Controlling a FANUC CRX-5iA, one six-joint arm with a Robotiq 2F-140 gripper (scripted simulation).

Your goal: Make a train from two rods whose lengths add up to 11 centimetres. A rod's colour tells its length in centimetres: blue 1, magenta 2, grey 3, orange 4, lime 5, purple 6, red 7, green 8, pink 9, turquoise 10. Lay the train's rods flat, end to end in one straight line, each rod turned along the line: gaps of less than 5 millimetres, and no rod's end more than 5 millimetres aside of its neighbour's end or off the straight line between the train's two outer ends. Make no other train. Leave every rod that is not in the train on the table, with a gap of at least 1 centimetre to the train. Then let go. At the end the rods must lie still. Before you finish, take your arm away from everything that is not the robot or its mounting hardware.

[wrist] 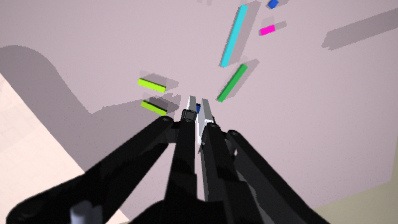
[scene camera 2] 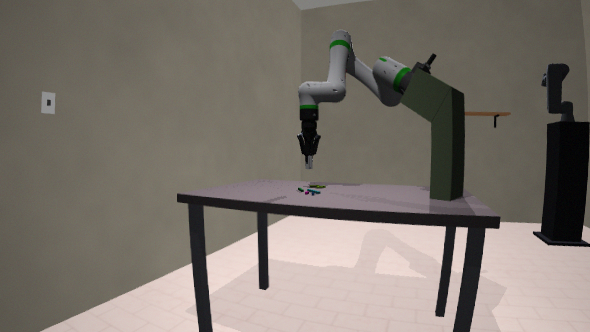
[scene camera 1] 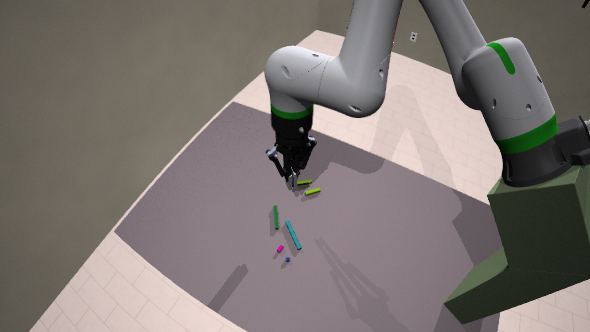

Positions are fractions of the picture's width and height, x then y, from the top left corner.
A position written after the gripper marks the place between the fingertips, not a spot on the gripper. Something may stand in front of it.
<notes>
In view: the gripper (scene camera 1: 0.49,0.56).
The gripper shows as well in the wrist view (wrist: 0.49,0.48).
</notes>
